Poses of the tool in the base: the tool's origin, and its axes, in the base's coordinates. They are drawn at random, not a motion.
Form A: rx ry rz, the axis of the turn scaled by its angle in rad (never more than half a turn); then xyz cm.
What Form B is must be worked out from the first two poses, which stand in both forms.
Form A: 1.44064 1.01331 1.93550 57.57 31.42 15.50
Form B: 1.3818 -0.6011 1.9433 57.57 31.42 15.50
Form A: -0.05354 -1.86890 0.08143 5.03 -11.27 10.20
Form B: -2.8641 -1.2605 2.8813 5.03 -11.27 10.20
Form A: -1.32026 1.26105 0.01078 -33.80 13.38 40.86
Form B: -1.9190 0.7392 -0.9947 -33.80 13.38 40.86
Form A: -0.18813 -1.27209 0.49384 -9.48 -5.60 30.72
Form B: -0.9356 -1.0486 1.1425 -9.48 -5.60 30.72
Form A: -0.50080 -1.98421 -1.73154 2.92 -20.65 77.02
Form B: 1.6973 -0.5919 -3.1113 2.92 -20.65 77.02
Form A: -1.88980 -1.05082 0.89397 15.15 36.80 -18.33
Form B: -2.0457 0.2018 1.1384 15.15 36.80 -18.33
